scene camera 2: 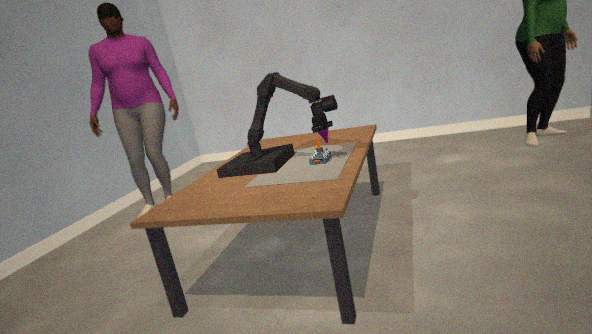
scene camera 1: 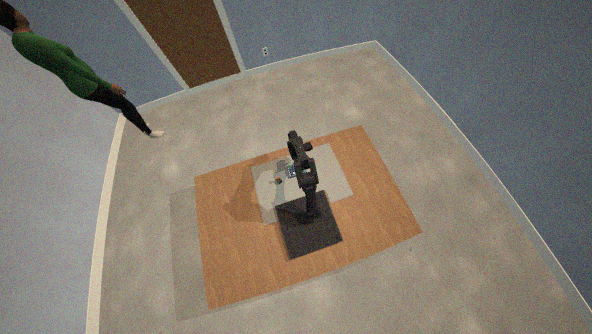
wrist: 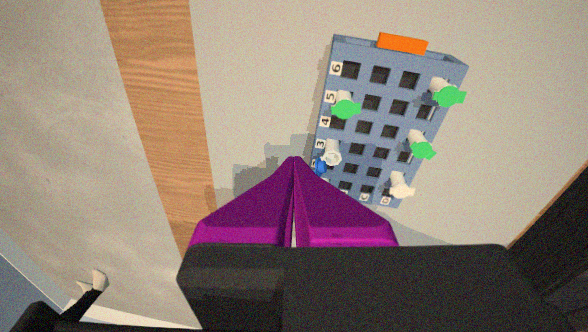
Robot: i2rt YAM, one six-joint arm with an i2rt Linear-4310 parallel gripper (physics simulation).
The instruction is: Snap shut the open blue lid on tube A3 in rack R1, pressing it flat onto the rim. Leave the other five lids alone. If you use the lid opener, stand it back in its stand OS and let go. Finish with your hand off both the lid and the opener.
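Seen in the pictures: gripper, fingertip midpoint: [scene camera 2: 327, 142] [scene camera 1: 295, 158] [wrist: 294, 166]; arm's base, link origin: [scene camera 2: 257, 157] [scene camera 1: 312, 216].
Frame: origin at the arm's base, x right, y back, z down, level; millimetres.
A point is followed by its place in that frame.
Rack R1 [scene camera 1: 291, 171] @(y -322, x -76, z 7 mm) [wrist: 365, 55] @(y -380, x 6, z 27 mm) is a blue block with numbered rows. Tube A3 [wrist: 331, 150] @(y -381, x -57, z 10 mm) stands in it with its mouth uncovered. Its blue lid [wrist: 320, 167] @(y -386, x -65, z -2 mm) hangs open beside the mouth, partly behind my fingers. Green lids [wrist: 346, 108] @(y -382, x -23, z 8 mm) [wrist: 449, 96] @(y -328, x 2, z 8 mm) [wrist: 423, 149] @(y -323, x -35, z 8 mm) and a white lid [wrist: 402, 190] @(y -319, x -73, z 8 mm) show on other tubes; the front left corner of the rack is hidden. My gripper [scene camera 2: 327, 142] @(y -406, x -43, z -37 mm) [wrist: 294, 166] @(y -406, x -43, z -37 mm) is shut and empty, its purple tips above the rack and close to the blue lid in the wrist view. The orange lid opener [scene camera 2: 318, 144] @(y -292, x -184, z 2 mm) stands upright beyond the rack.
A grey mat [scene camera 1: 340, 172] @(y -279, x 265, z 56 mm) [scene camera 2: 300, 175] @(y -335, x 178, z 57 mm) [wrist: 250, 65] @(y -456, x -30, z 57 mm) lies under the rack on the wooden table [scene camera 1: 235, 270] @(y 252, x -541, z 60 mm) [scene camera 2: 240, 205] @(y -215, x 519, z 60 mm) [wrist: 155, 100] @(y -541, x -85, z 60 mm). The black arm base [scene camera 1: 310, 235] @(y 110, x -36, z 7 mm) [scene camera 2: 270, 162] @(y -141, x 107, z 4 mm) stands at the mat's edge. A person in green [scene camera 1: 55, 60] [scene camera 2: 547, 22] and one in magenta [scene camera 2: 131, 70] stand away from the table.
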